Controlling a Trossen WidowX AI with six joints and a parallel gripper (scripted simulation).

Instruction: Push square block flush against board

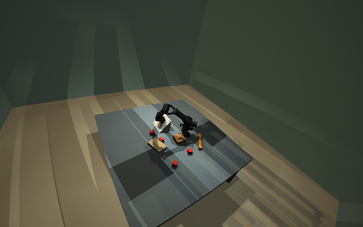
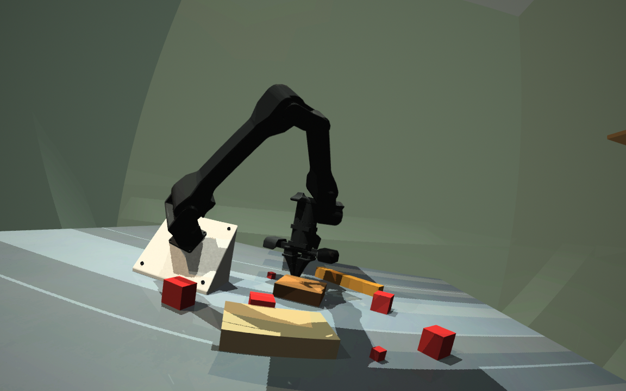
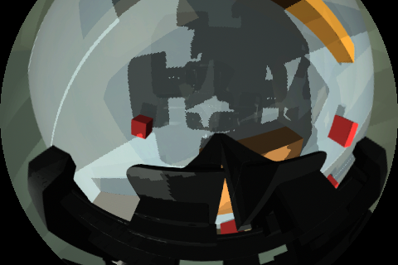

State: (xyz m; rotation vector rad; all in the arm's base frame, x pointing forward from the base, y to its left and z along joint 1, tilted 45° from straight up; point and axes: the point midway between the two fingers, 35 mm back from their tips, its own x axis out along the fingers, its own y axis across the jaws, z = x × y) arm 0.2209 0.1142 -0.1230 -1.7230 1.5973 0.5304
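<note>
My gripper tip is now 3 cm short of the square block and 6 cm to the left of it. Also, from my gripper tip: tan board: 6 cm ahead, 31 cm to the right; orange bar: 12 cm ahead, 13 cm to the left.
</note>
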